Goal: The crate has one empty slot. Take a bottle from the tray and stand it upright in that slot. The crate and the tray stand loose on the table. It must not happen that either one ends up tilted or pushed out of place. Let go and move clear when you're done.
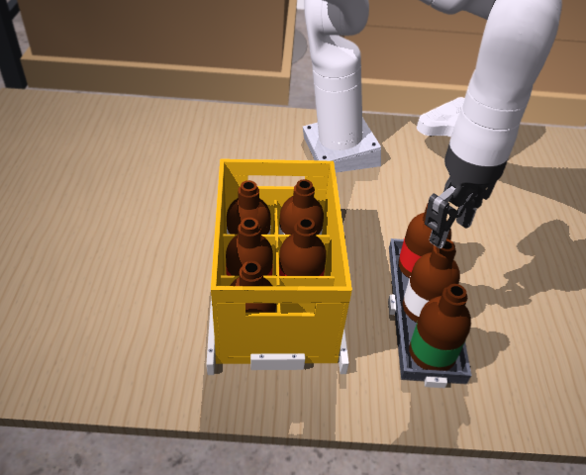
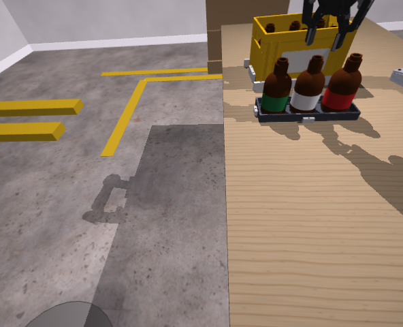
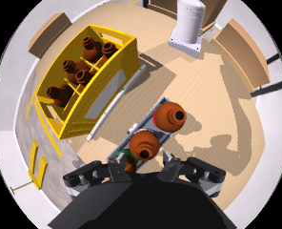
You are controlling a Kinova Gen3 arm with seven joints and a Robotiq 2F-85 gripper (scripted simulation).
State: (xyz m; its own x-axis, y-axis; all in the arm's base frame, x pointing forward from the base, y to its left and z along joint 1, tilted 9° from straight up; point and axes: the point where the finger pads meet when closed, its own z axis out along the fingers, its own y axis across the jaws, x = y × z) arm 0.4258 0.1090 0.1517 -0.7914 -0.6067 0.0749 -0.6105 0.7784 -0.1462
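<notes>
The green-banded bottle is 90 mm ahead of my hand, 10 mm to the right of it and 110 mm below it. The rest, counted from my hand: red-labelled bottle (90 mm behind, 10 mm to the left, 110 mm below); tray (180 mm below); yellow crate (50 mm behind, 240 mm to the right, 110 mm below).
</notes>
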